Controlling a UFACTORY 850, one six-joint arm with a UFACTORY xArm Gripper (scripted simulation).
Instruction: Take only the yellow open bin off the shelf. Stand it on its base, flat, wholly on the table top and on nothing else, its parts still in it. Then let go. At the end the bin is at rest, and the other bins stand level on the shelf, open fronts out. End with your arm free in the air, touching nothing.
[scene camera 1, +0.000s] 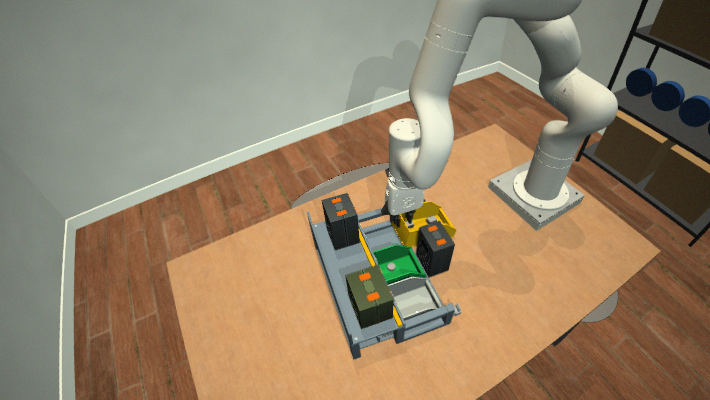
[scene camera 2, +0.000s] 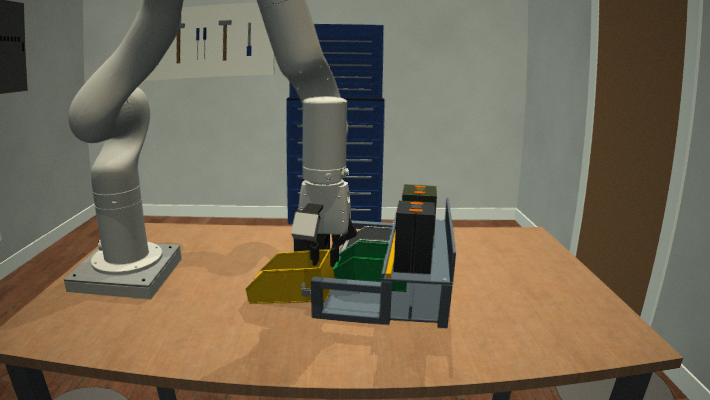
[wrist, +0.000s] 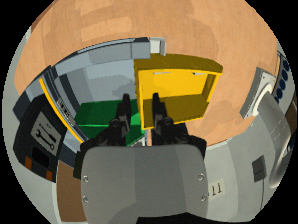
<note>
I see my gripper (scene camera 2: 324, 263), a green bin (scene camera 2: 361, 261), a yellow bin (scene camera 2: 270, 286), an olive box (scene camera 1: 371, 298) and a grey bin (scene camera 1: 412, 294).
The green bin is seen too in scene camera 1 (scene camera 1: 405, 263) and in the wrist view (wrist: 98, 114). The yellow bin shows as well in scene camera 1 (scene camera 1: 408, 237) and in the wrist view (wrist: 186, 96). My gripper shows as well in scene camera 1 (scene camera 1: 402, 222) and in the wrist view (wrist: 141, 101).
</note>
